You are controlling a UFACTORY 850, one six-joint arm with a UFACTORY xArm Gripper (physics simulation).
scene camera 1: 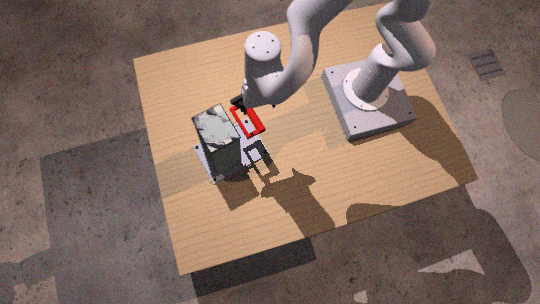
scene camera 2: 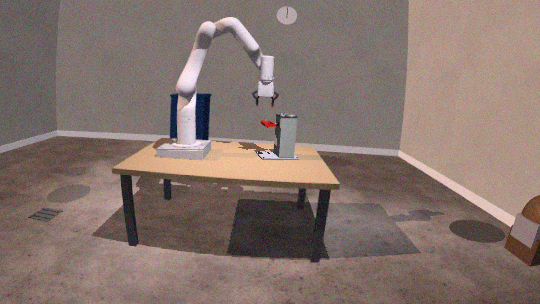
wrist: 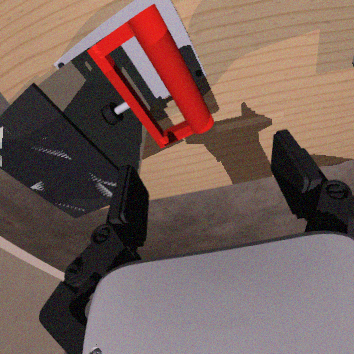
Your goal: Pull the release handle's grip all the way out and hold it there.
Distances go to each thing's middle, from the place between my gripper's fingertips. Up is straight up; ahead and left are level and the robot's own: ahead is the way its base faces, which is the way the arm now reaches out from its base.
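Scene:
My hand 31 cm above the pale base plate [scene camera 1: 253, 149], 1 cm to the left of it, 10 cm short of it.

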